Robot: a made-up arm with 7 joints.
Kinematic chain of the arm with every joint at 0, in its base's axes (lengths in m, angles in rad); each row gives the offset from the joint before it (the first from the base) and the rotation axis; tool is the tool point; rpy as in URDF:
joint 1: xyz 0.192 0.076 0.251 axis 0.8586 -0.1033 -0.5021
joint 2: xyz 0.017 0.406 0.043 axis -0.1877 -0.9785 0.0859
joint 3: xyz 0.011 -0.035 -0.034 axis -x
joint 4: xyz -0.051 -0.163 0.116 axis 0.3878 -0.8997 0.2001
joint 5: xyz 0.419 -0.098 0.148 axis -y
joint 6: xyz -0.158 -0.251 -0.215 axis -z
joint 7: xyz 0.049 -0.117 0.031 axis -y
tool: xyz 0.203 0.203 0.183 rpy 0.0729 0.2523 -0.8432
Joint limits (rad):
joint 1: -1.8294..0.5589
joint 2: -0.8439..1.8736
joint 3: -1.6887..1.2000
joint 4: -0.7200..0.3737
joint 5: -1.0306..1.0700
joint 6: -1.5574..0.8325
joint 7: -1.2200..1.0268
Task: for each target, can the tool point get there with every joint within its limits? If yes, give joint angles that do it. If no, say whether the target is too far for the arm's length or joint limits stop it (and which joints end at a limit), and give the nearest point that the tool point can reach.
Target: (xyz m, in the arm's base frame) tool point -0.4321 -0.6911 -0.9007
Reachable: no: joint limits stop it (at a limit: joint 2, joint 3, joint 4, joint 6, joint 7) | nearest point -0.2287 -0.5009 -0.6330 | short by 0.386 m
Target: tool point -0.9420 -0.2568 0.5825
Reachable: no: joint limits stop it (at a limit: joint 1, joint 2, joint 4, joint 5, joint 6) | nearest point -0.8211 -0.0959 0.4244 | short by 0.256 m
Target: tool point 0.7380 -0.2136 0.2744
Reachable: yes | joints 0.3047 -0.3303 0.4114 0.0103 0.0043 0.5479 -0.8998
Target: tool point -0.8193 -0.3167 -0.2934
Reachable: no: joint limits stop it (at a limit: joint 2, joint 3, joint 4, joint 5, joint 6) | nearest point -0.6862 -0.2208 -0.1242 | short by 0.236 m
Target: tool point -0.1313 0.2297 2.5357
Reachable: no: too far | nearest point 0.0767 0.2730 1.4201 | short by 1.136 m
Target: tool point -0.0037 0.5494 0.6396
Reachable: yes | joints -1.2020 1.6115 -0.0783 -0.1699 -0.8123 0.3933 0.0338
